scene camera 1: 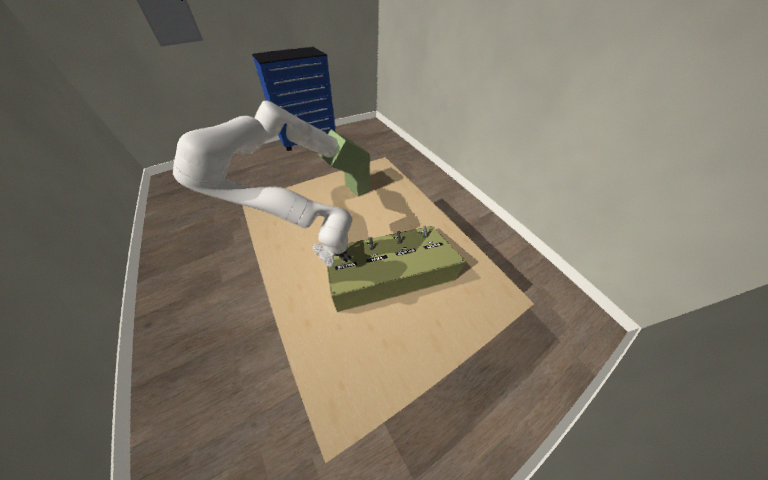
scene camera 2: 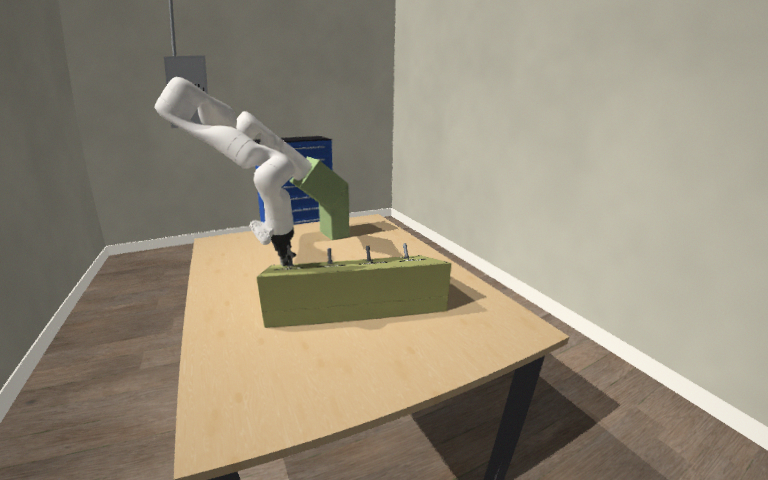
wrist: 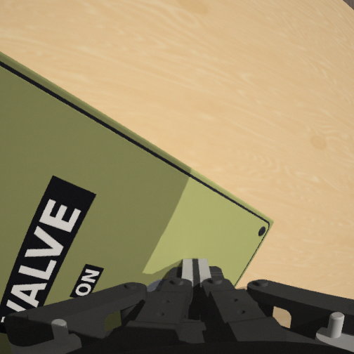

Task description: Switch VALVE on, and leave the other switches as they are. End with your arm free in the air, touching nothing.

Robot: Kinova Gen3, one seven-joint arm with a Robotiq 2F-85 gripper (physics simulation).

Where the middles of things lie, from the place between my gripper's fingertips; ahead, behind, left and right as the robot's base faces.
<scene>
Right now the switch box (scene camera 2: 335, 291) is 140 mm ahead of my hand, 170 mm to the left of it and 10 mm below it.
</scene>
